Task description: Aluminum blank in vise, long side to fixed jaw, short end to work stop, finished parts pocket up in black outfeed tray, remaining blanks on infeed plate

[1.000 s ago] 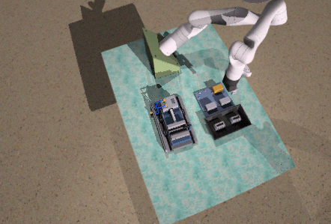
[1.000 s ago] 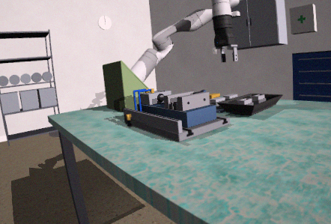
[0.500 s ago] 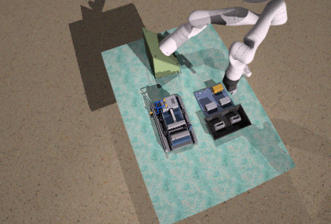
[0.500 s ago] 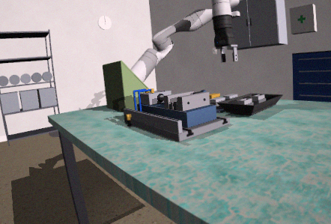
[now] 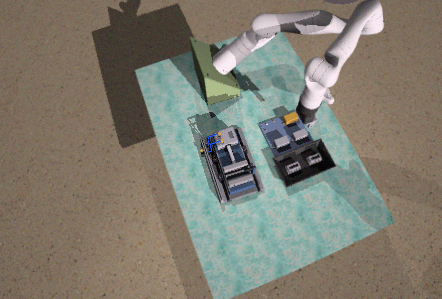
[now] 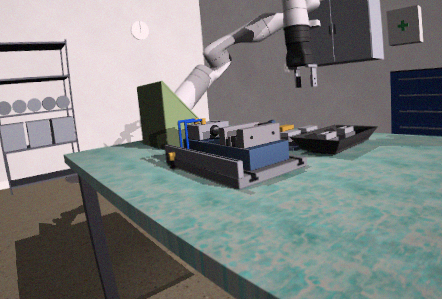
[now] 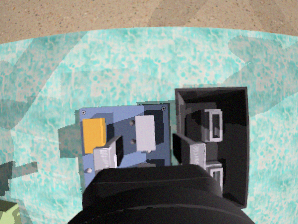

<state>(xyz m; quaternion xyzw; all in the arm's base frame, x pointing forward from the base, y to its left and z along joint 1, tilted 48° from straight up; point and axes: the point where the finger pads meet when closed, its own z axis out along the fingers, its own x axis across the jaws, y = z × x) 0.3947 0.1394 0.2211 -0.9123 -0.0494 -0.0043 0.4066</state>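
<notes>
Now: the gray blank 160 mm below my hand. Also, from my hand: yellow brass blank: 90 mm behind, 10 mm to the right, 160 mm below; then blue infeed plate: 40 mm behind, 50 mm to the right, 180 mm below; then vise: 40 mm ahead, 330 mm to the right, 140 mm below.
</notes>
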